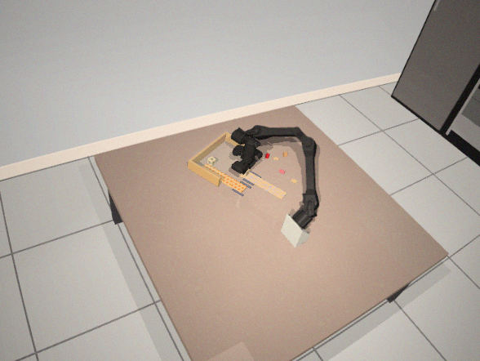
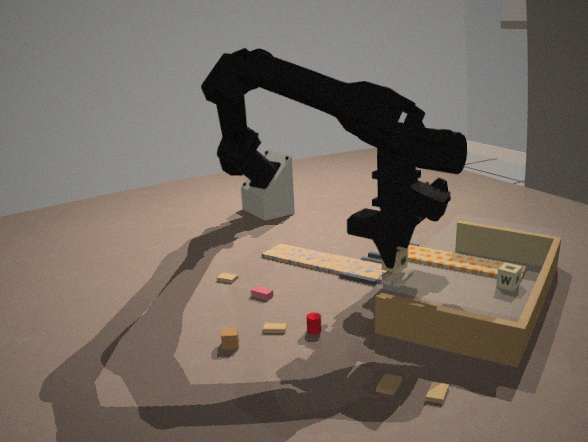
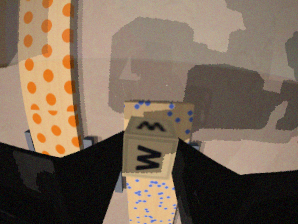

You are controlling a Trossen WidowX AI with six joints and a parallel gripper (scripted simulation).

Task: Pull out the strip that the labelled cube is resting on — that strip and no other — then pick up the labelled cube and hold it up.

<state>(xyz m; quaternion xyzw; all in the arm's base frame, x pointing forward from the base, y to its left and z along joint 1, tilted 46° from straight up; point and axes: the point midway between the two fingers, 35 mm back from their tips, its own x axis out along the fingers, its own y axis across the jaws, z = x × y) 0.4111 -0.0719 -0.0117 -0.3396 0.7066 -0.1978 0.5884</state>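
My gripper tip is 40 mm short of the orange-dotted strip, 110 mm to the right of it and 20 mm above it. The rest, counted from my gripper tip: pink block (80 mm behind, 190 mm to the right, 10 mm below); red cylinder (50 mm ahead, 200 mm to the right, 10 mm below).
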